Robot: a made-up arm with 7 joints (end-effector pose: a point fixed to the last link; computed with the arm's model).
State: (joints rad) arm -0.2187 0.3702 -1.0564 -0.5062 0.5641 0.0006 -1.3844
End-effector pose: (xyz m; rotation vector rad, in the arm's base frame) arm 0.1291 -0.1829 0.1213 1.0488 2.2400 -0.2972
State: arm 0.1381 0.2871 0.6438 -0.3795 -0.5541 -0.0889 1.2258
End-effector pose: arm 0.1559 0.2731 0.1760 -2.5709 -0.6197 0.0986
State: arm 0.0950 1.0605 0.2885 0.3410 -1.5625 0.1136 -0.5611
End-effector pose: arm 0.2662 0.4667 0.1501 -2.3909 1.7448 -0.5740
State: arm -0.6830 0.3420 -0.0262 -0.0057 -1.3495 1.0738 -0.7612
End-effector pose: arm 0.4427 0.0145 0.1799 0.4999 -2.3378 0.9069
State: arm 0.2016 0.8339 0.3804 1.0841 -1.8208 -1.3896 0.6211
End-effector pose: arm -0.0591 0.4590 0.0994 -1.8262 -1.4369 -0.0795
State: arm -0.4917 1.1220 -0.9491 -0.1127 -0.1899 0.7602 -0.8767
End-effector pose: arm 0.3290 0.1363 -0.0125 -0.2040 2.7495 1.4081
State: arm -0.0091 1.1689 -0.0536 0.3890 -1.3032 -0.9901 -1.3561
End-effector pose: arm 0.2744 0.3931 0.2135 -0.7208 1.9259 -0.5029
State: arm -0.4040 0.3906 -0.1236 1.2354 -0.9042 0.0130 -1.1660
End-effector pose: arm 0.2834 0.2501 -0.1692 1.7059 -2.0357 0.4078
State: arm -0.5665 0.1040 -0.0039 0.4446 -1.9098 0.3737 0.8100
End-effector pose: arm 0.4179 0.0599 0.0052 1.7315 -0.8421 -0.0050
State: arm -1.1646 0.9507 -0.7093 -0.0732 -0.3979 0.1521 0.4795
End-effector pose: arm 0.4225 0.0137 0.3452 -1.2099 1.1513 -0.2166
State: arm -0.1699 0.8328 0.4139 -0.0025 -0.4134 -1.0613 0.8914
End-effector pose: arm 0.2236 0.2901 0.2538 -1.6483 -0.0916 -0.9685
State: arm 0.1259 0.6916 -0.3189 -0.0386 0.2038 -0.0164 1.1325
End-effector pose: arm 0.2064 0.1306 -0.0037 -1.5567 0.6834 0.5418
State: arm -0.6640 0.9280 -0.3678 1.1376 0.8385 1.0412 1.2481
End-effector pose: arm 0.3452 0.4210 0.0526 -0.0384 -0.5256 1.6170
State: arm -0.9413 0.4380 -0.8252 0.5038 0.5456 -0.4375 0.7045
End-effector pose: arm 0.3923 -0.0891 0.1022 -0.7221 1.0424 -0.4089
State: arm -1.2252 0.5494 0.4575 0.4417 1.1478 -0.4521 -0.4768
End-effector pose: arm 0.4726 0.1618 0.4057 -0.7113 0.8297 0.4805
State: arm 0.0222 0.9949 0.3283 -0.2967 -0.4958 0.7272 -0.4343
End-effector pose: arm 0.3234 0.2916 0.2044 -1.6186 2.0110 0.6774
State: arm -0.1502 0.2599 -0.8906 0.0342 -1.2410 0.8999 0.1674
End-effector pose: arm 0.1799 -0.1390 -0.0700 0.7697 -2.1146 -0.5854
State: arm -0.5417 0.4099 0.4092 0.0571 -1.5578 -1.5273 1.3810
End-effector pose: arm 0.2609 0.2612 0.1581 1.5468 1.3595 1.2799
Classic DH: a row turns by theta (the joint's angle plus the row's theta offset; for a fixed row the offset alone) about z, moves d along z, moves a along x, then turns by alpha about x. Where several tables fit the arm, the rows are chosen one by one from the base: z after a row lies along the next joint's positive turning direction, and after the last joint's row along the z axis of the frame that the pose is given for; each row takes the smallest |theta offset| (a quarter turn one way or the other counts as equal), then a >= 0, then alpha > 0; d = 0 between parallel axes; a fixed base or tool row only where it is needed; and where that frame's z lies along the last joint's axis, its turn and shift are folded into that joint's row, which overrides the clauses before.
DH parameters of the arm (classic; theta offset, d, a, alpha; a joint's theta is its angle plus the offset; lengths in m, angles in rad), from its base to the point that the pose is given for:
base (fixed): -0.071 0.2995 0.0185 -1.3004
joint 1: -1.3111 0.0639 0.0046 -1.5708
joint 2: 1.2915 0.0039 0.0206 1.5708
joint 3: 1.5708 -0.2716 0.0266 -1.5708
joint 4: 1.5708 0.0193 0.0106 1.5708
joint 5: 0 0.2163 -0.0047 -1.5708
joint 6: -1.5708 -0.0157 0.0755 1.5708
joint 7: -0.8726 0.0763 -0.0137 -2.5168
tool (fixed): 0.4411 0.0386 0 0

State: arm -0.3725 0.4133 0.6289 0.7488 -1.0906 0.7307 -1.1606
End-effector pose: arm 0.3126 0.3370 -0.0657 1.6482 -1.5314 1.3576
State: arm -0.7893 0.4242 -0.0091 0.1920 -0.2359 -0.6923 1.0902
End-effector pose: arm 0.3838 0.1065 0.2589 -2.1645 0.0475 -1.0218
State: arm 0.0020 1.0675 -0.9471 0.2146 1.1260 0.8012 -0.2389
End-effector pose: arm 0.1511 0.2449 -0.1218 0.4815 1.1934 1.6491
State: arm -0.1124 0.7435 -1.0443 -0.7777 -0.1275 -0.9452 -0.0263
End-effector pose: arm 0.1092 0.0063 0.1964 -0.7248 1.8185 -1.7988
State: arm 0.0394 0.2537 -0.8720 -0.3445 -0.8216 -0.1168 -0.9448
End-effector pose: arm 0.2103 -0.1164 0.0755 0.4346 -2.3286 1.5135
